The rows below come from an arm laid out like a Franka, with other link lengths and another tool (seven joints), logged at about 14 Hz.
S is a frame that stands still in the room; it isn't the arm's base.
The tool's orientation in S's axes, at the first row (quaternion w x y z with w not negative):
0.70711 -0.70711 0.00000 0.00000
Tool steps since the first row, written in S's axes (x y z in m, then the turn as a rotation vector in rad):
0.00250 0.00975 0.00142 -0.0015 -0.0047 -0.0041
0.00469 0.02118 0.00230 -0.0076 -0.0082 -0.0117
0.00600 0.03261 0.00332 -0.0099 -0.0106 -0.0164
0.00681 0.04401 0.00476 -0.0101 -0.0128 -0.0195
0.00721 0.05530 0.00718 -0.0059 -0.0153 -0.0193
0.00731 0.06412 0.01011 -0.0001 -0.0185 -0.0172
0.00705 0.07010 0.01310 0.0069 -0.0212 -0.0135
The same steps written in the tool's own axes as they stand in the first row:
0.00250 -0.00142 0.00975 -0.0015 0.0041 -0.0047
0.00469 -0.00230 0.02118 -0.0076 0.0117 -0.0082
0.00600 -0.00332 0.03261 -0.0099 0.0164 -0.0106
0.00681 -0.00476 0.04401 -0.0101 0.0195 -0.0128
0.00721 -0.00718 0.05530 -0.0059 0.0193 -0.0153
0.00731 -0.01011 0.06412 -0.0001 0.0172 -0.0185
0.00705 -0.01310 0.07010 0.0069 0.0135 -0.0212

